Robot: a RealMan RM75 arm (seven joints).
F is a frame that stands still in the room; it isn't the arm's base.
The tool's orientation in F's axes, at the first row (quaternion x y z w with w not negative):
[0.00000 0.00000 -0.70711 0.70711]
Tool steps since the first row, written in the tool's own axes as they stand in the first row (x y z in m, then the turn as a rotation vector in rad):
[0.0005 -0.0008 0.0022 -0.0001 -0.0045 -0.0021]
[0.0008 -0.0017 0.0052 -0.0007 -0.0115 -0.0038]
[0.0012 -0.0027 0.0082 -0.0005 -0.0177 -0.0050]
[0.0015 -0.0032 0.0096 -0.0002 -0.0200 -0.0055]
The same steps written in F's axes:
[-0.0008 -0.0005 0.0022 -0.0045 0.0001 -0.0021]
[-0.0017 -0.0008 0.0052 -0.0115 0.0007 -0.0038]
[-0.0027 -0.0012 0.0082 -0.0177 0.0005 -0.0050]
[-0.0032 -0.0015 0.0096 -0.0200 0.0002 -0.0055]

